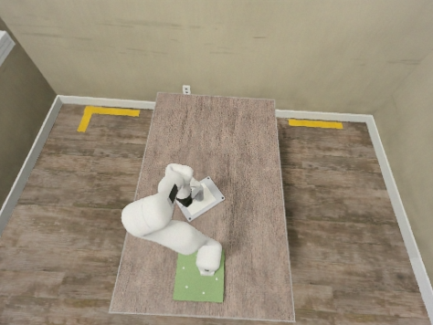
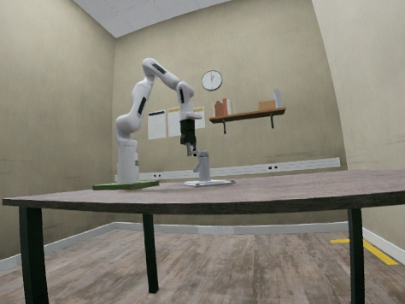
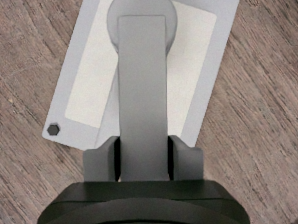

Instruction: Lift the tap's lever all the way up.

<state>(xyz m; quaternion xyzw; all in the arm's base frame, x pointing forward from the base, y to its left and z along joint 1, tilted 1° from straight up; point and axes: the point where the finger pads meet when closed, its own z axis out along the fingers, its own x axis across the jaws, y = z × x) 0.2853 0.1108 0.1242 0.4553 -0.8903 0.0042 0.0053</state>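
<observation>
My hand is 3 cm short of the flat lever and 2 cm to the left of it. Also, from my hand: grey tap 5 cm ahead, 4 cm below, 3 cm to the right.
</observation>
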